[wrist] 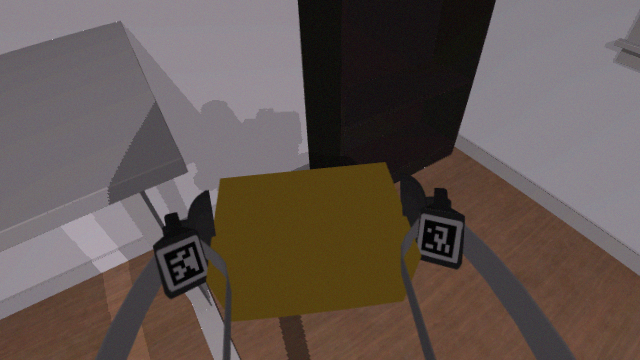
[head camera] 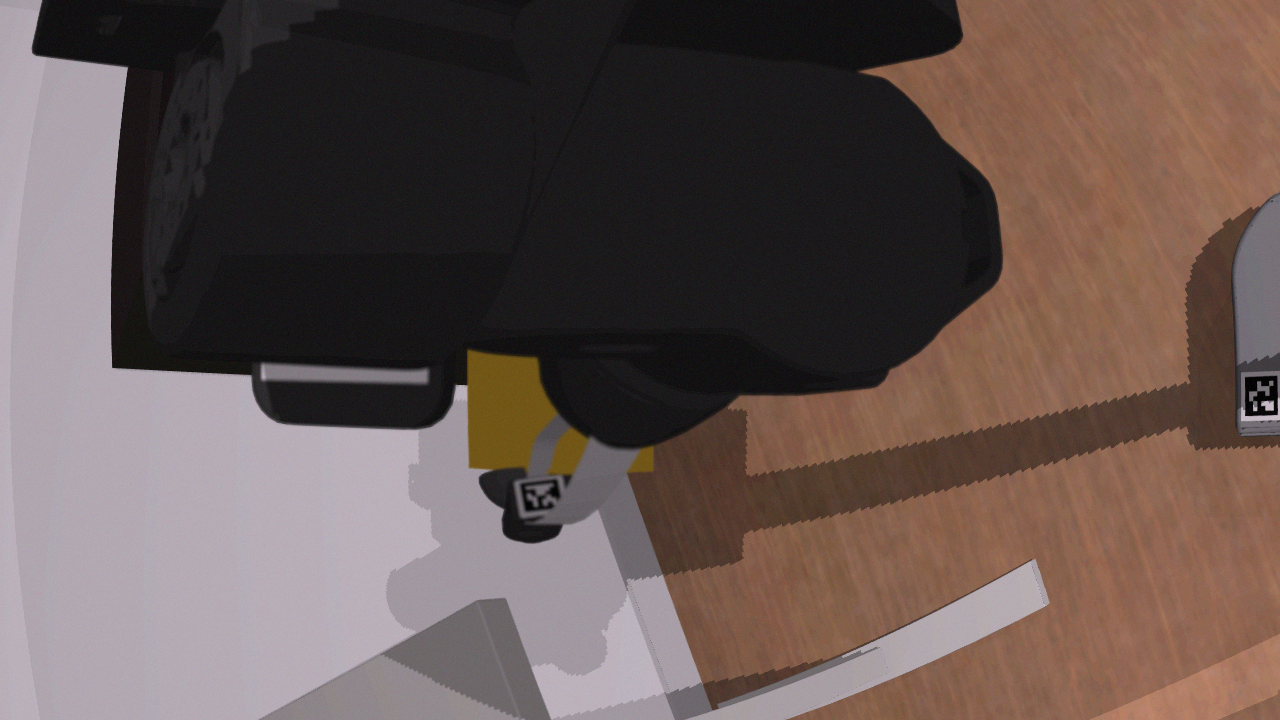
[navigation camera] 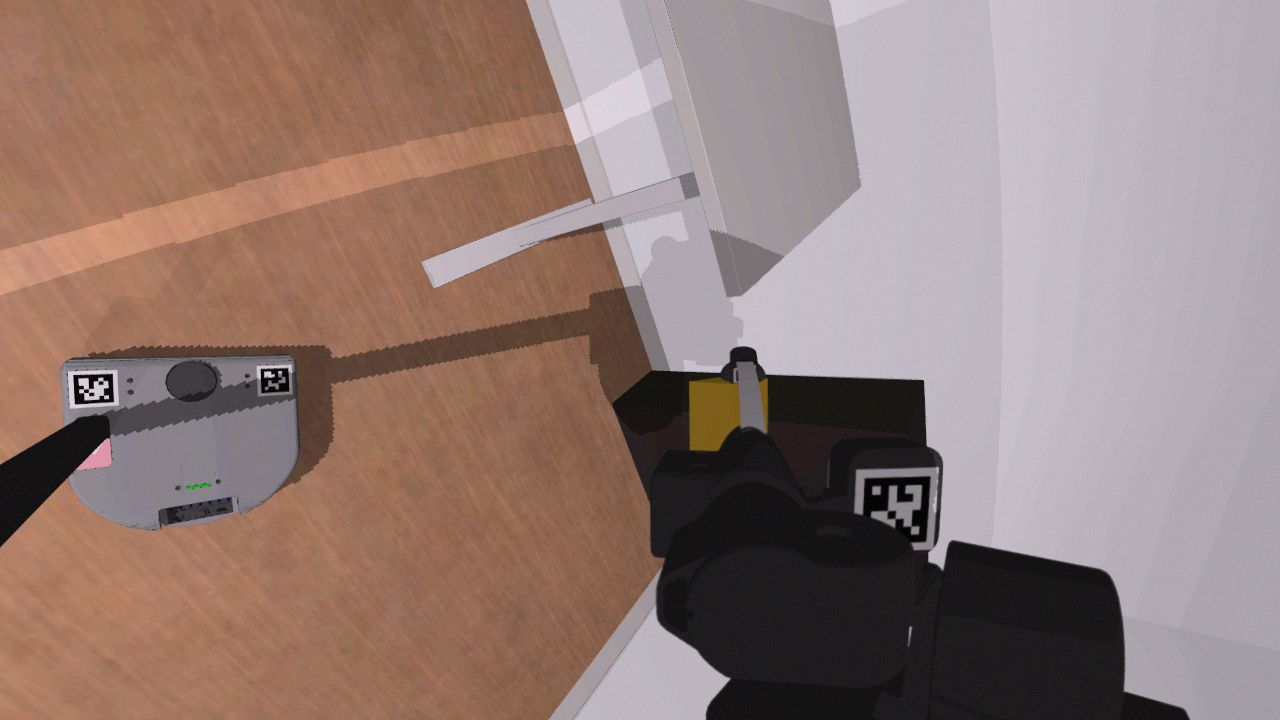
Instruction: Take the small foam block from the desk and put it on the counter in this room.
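Observation:
The small foam block, a yellow box, is held up in the air between the two fingers of my gripper. The fingers press on its left and right sides in the wrist view. In the head view the wrist hides part of the block. The grey desk is apart from the block, at the bottom of the head view and on the left of the wrist view. I cannot make out a counter in these views.
A tall dark cabinet stands close by the block, against the wall. The desk's pale foot bar juts over the wooden floor. My base stands on that floor.

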